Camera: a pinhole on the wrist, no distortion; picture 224 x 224 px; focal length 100.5 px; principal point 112.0 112.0 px. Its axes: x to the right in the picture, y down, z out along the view. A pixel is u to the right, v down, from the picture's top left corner.
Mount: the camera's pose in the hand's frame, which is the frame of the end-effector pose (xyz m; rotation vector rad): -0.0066 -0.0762 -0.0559 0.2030 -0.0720 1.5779
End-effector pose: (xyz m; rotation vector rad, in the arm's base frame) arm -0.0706 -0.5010 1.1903 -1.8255 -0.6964 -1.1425
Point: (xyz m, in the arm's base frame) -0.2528 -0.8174 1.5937
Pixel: behind the camera
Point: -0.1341 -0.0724 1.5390
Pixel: 49 44
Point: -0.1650 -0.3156 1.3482
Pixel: 43 56
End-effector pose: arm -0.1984 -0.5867 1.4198 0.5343 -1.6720 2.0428
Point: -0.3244 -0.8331 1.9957
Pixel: 69 35
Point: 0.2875 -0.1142 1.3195
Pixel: behind the camera
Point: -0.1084 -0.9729 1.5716
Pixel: 123 125
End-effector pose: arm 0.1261 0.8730 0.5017 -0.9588 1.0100 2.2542
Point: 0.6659 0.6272 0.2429
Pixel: behind the camera
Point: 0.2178 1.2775 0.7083
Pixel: 98 155
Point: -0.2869 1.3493 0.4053
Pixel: 132 48
